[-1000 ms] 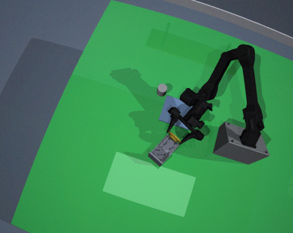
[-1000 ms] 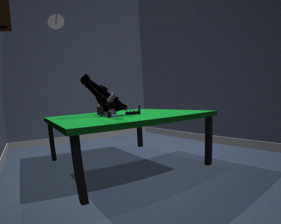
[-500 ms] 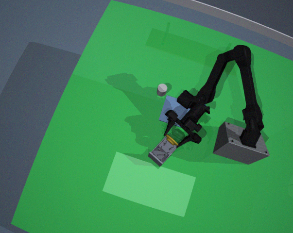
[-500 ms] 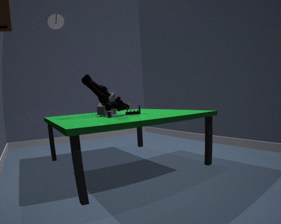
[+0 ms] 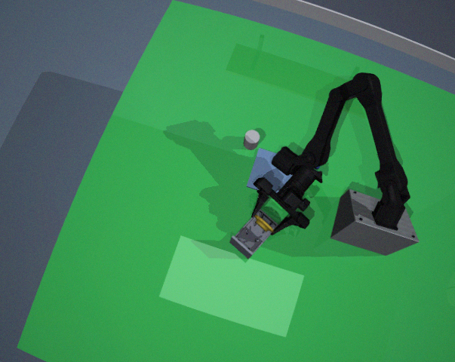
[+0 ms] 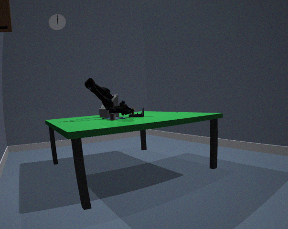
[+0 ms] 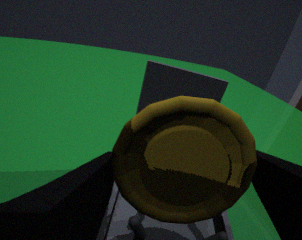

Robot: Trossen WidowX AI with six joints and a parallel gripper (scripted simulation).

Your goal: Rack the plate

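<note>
The yellow plate is 10 mm to the right of my gripper tip. Round my gripper tip: dish rack 30 mm below, 20 mm to the left, 10 mm ahead; then cup 260 mm to the right, 90 mm ahead, 30 mm below; then blue mat 180 mm to the right, 50 mm below, 10 mm behind.
</note>
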